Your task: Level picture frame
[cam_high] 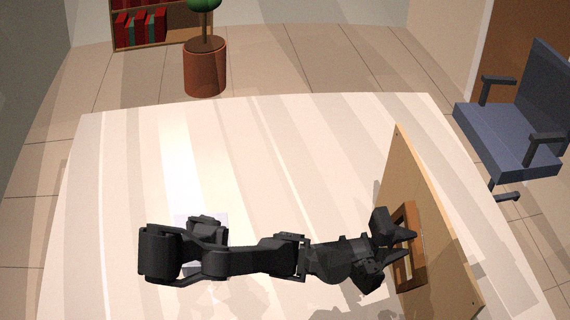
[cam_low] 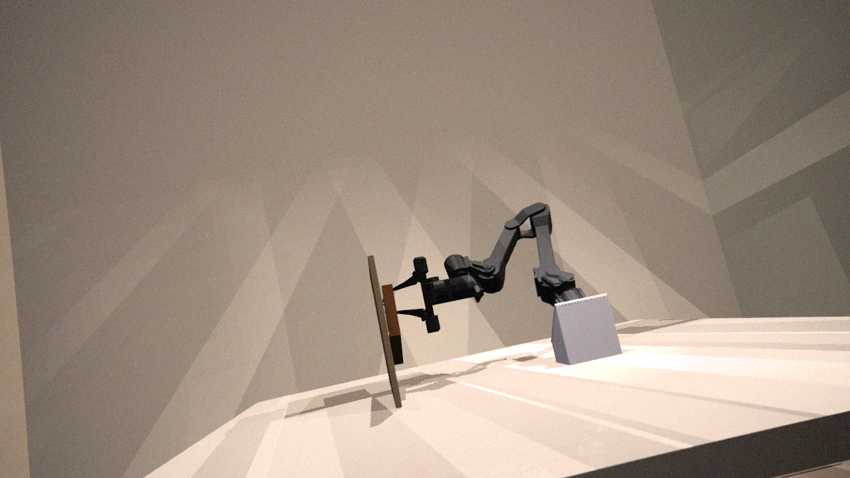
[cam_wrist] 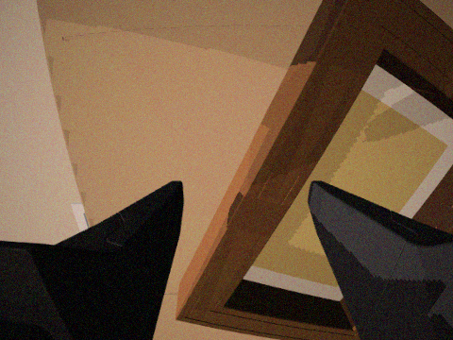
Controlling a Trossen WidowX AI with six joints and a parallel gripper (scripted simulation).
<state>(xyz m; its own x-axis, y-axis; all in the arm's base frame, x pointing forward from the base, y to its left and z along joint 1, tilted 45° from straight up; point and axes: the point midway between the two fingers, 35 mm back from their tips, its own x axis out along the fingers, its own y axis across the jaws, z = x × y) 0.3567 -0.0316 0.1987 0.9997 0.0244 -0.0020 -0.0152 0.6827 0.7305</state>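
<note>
Now: the picture frame 2 cm ahead of my gripper tip, 2 cm to the left of it and 6 cm below it. From my gripper tip the other things lie so: board wall 3 cm ahead, 2 cm to the left, 6 cm below.
</note>
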